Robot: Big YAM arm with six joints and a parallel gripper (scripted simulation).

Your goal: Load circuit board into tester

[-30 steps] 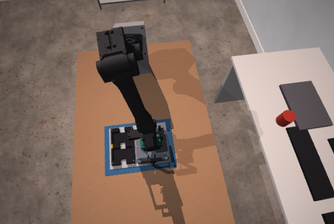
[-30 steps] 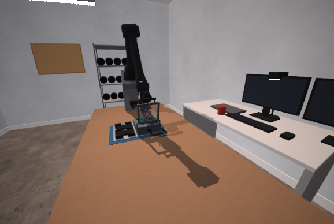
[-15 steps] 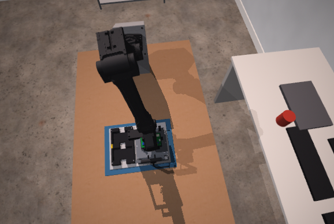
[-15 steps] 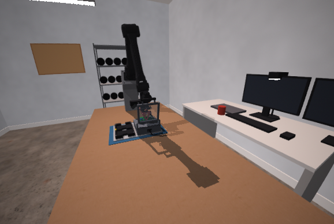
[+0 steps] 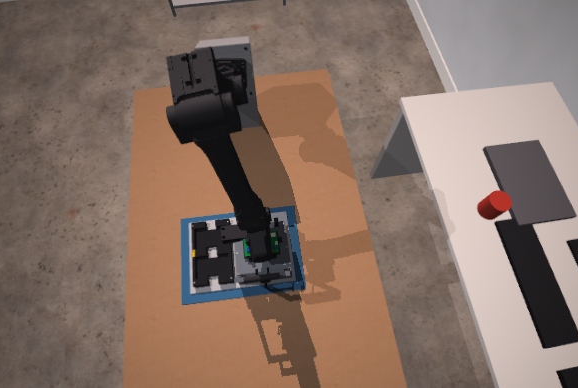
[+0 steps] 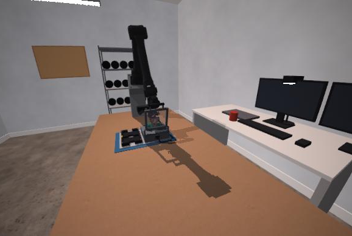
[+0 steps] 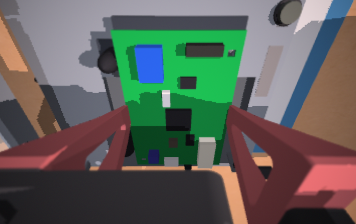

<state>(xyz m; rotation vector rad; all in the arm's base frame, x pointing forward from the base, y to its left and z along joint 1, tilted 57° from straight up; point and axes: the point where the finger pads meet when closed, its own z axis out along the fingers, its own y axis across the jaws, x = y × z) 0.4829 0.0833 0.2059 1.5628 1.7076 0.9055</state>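
Right now the green circuit board is right at my hand. From my hand the other things lie so: clear lid 120 mm ahead, 20 mm to the left, 90 mm above.
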